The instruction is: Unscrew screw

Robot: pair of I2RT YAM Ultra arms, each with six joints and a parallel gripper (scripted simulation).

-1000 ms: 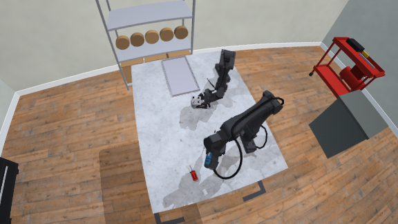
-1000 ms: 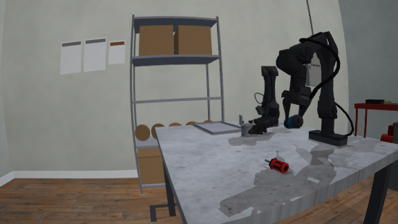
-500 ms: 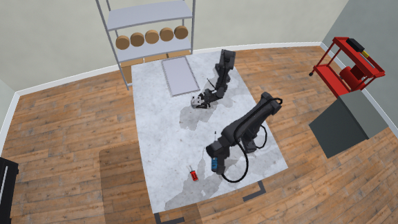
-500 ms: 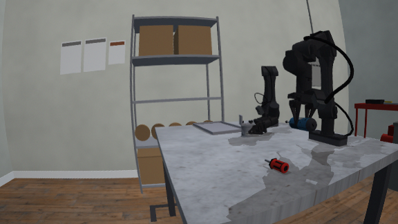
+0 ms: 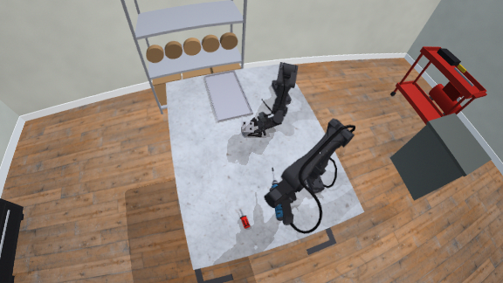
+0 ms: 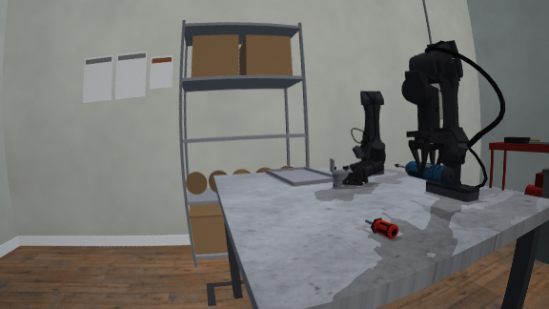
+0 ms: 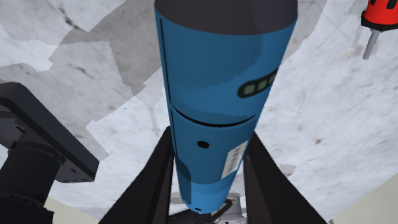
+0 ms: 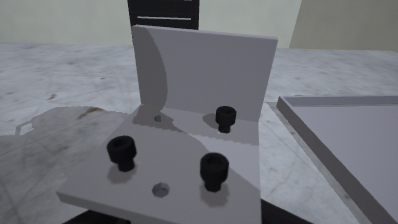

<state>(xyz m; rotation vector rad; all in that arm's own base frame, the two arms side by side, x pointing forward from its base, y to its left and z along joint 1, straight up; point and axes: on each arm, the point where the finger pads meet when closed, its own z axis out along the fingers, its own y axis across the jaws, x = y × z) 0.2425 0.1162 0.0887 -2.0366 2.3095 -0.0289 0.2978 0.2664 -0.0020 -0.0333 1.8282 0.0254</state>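
Now: the joint module right at my right hand. Round my right hand: screw 6 cm behind, 29 cm to the left, 9 cm above; grey bracket 5 cm above; bit 6 cm behind, 32 cm to the left, 9 cm above.
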